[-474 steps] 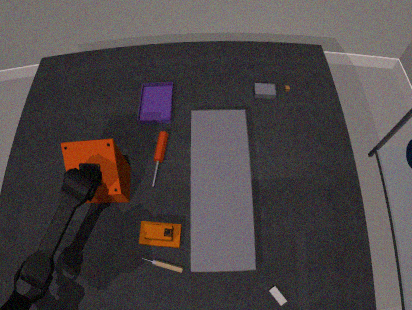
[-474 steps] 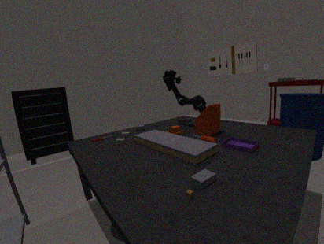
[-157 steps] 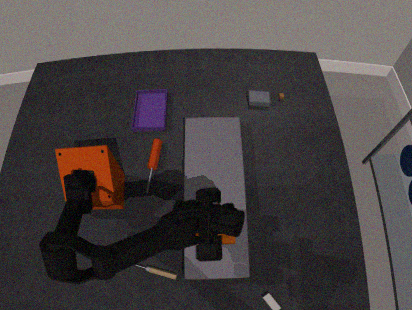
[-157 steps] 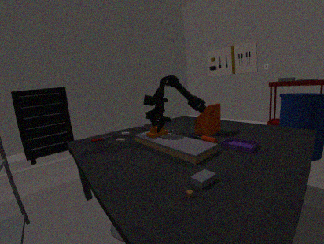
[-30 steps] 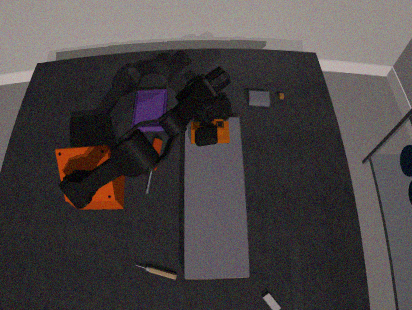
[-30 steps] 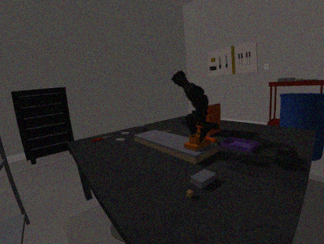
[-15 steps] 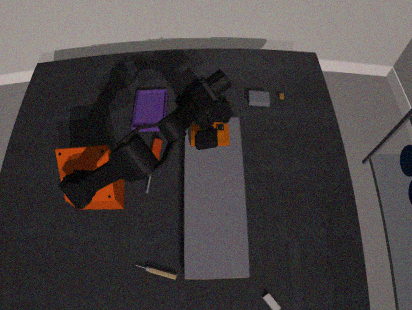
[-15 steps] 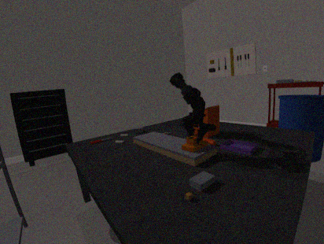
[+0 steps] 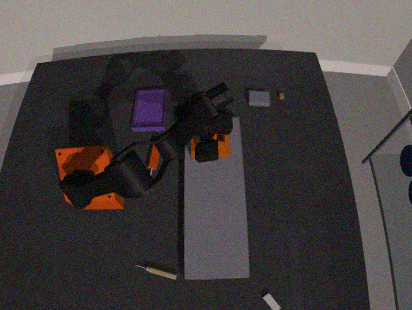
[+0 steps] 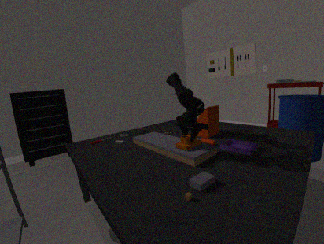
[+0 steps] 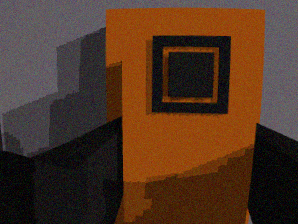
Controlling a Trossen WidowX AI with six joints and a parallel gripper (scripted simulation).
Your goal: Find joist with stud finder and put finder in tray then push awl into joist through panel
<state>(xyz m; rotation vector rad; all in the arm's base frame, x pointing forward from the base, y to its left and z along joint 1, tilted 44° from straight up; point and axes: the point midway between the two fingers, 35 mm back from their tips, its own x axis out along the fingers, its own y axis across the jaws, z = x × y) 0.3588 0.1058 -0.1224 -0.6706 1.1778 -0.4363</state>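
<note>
Now: gripper tip 220 mm past the purple tray, 170 mm to the right of it and 50 mm above it. Also, from my gripper tip: square light (20 mm ahead, 30 mm above); then grey block (170 mm ahead, 220 mm to the left, 50 mm below); then stud finder (10 mm ahead, 20 mm above).
</note>
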